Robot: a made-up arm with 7 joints. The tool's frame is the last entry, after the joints.
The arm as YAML. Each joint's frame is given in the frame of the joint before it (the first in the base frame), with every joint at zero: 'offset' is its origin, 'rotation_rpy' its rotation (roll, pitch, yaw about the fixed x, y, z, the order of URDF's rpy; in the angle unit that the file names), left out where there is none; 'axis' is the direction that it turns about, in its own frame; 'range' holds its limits. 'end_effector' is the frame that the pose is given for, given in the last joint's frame.
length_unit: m
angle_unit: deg
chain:
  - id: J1
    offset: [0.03, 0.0, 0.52]
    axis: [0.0, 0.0, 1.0]
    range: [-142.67, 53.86]
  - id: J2
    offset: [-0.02, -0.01, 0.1]
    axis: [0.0, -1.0, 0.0]
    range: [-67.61, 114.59]
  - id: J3
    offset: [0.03, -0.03, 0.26]
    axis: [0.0, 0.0, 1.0]
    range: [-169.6, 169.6]
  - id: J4
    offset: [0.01, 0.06, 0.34]
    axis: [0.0, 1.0, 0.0]
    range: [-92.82, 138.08]
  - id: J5
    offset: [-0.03, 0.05, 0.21]
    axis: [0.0, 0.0, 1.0]
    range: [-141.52, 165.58]
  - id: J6
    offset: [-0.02, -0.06, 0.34]
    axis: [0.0, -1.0, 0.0]
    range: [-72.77, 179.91]
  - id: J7
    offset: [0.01, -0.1, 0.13]
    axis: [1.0, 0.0, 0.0]
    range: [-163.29, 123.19]
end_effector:
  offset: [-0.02, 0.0, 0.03]
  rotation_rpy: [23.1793, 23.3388, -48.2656]
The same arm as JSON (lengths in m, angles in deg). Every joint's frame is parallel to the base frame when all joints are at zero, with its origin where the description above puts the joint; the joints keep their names.
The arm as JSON. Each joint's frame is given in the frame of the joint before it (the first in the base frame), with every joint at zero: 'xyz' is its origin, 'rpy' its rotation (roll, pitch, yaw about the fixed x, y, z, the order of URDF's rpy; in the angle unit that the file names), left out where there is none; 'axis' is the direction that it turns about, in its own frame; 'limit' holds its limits. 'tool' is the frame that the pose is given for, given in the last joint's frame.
{
  "units": {
    "length": "m",
    "angle": "deg"
  },
  "joints": [
    {
      "name": "J1",
      "type": "revolute",
      "origin": {
        "xyz": [
          0.03,
          0.0,
          0.52
        ]
      },
      "axis": "+z",
      "limit": {
        "lower": -142.67,
        "upper": 53.86
      }
    },
    {
      "name": "J2",
      "type": "revolute",
      "origin": {
        "xyz": [
          -0.02,
          -0.01,
          0.1
        ]
      },
      "axis": "-y",
      "limit": {
        "lower": -67.61,
        "upper": 114.59
      }
    },
    {
      "name": "J3",
      "type": "revolute",
      "origin": {
        "xyz": [
          0.03,
          -0.03,
          0.26
        ]
      },
      "axis": "+z",
      "limit": {
        "lower": -169.6,
        "upper": 169.6
      }
    },
    {
      "name": "J4",
      "type": "revolute",
      "origin": {
        "xyz": [
          0.01,
          0.06,
          0.34
        ]
      },
      "axis": "+y",
      "limit": {
        "lower": -92.82,
        "upper": 138.08
      }
    },
    {
      "name": "J5",
      "type": "revolute",
      "origin": {
        "xyz": [
          -0.03,
          0.05,
          0.21
        ]
      },
      "axis": "+z",
      "limit": {
        "lower": -141.52,
        "upper": 165.58
      }
    },
    {
      "name": "J6",
      "type": "revolute",
      "origin": {
        "xyz": [
          -0.02,
          -0.06,
          0.34
        ]
      },
      "axis": "-y",
      "limit": {
        "lower": -72.77,
        "upper": 179.91
      }
    },
    {
      "name": "J7",
      "type": "revolute",
      "origin": {
        "xyz": [
          0.01,
          -0.1,
          0.13
        ]
      },
      "axis": "+x",
      "limit": {
        "lower": -163.29,
        "upper": 123.19
      }
    }
  ],
  "tool": {
    "origin": {
      "xyz": [
        -0.02,
        0.0,
        0.03
      ],
      "rpy": [
        23.18,
        23.34,
        -48.27
      ]
    }
  }
}

